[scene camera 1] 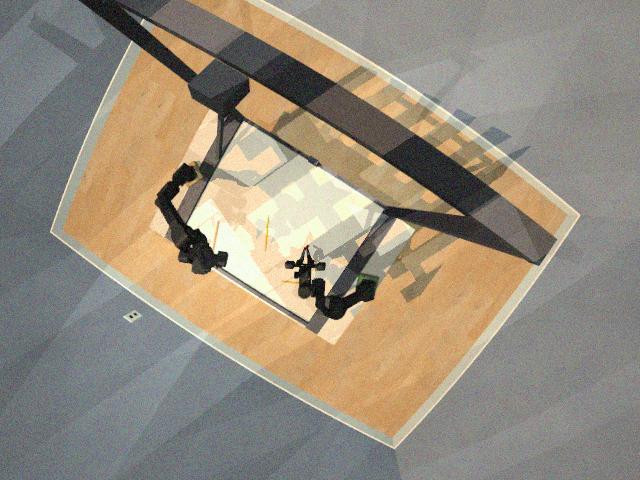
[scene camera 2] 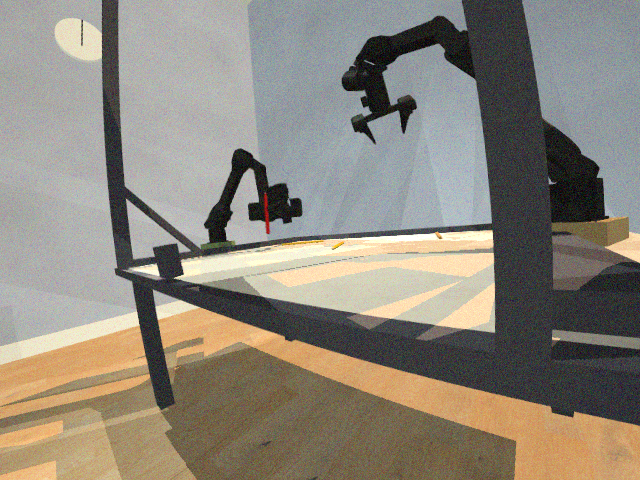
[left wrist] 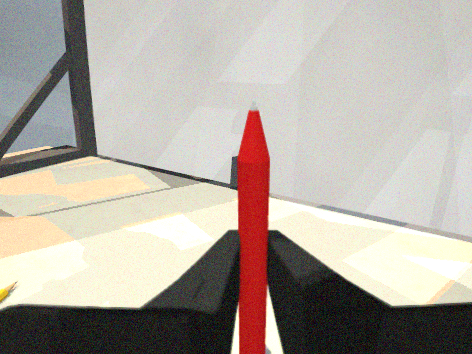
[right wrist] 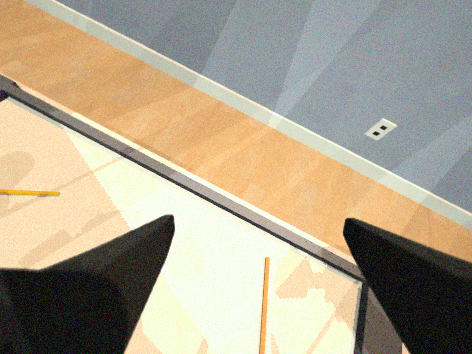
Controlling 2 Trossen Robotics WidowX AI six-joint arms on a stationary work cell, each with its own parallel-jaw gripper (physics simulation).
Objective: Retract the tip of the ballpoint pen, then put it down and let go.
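Frame: origin at the left arm's base, x left, y back, z up, level; metres.
Seen in the pictures: left gripper, between the fingertips: [scene camera 1: 305, 247] [scene camera 2: 265, 208] [left wrist: 252, 241]; right gripper, between the fingertips: [scene camera 2: 389, 138] [right wrist: 258, 224]; left arm's base, origin of its link: [scene camera 1: 367, 285] [scene camera 2: 217, 242]; right arm's base, origin of its link: [scene camera 1: 190, 174] [scene camera 2: 576, 220].
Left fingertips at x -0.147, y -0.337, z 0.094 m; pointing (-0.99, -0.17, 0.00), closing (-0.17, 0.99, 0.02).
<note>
Offsets run from my left fingertips to a thing's top centre.
The ballpoint pen @(dx +0.005, dy +0.003, dz +0.050 m) [scene camera 2: 266, 213] [left wrist: 253, 200] is red and upright, held above the table top. A small grey tip shows at its upper, tapered end in the left wrist view; its lower end is out of that view. My left gripper [scene camera 1: 306, 249] [scene camera 2: 267, 210] [left wrist: 252, 241] is shut on the pen, with a black finger on each side of it. My right gripper [scene camera 2: 389, 137] [right wrist: 258, 224] is wide open and empty, high above the table top and well apart from the pen. In scene camera 1 its fingertips cannot be made out.
A yellow pencil @(dx -0.005, dy -0.221, dz -0.124 m) [scene camera 1: 267, 233] [scene camera 2: 337, 244] and an orange pencil @(dx +0.072, dy -0.492, dz -0.126 m) [scene camera 1: 216, 236] [scene camera 2: 438, 235] [right wrist: 265, 305] lie on the table. Another yellow pencil @(dx +0.220, dy -0.006, dz -0.126 m) [scene camera 1: 288, 281] [right wrist: 30, 192] lies beside the left arm. A dark box @(dx -0.401, dy -0.051, dz -0.075 m) [scene camera 2: 168, 260] stands at the table's rim. Dark frame posts [scene camera 2: 511, 206] rise around the table.
</note>
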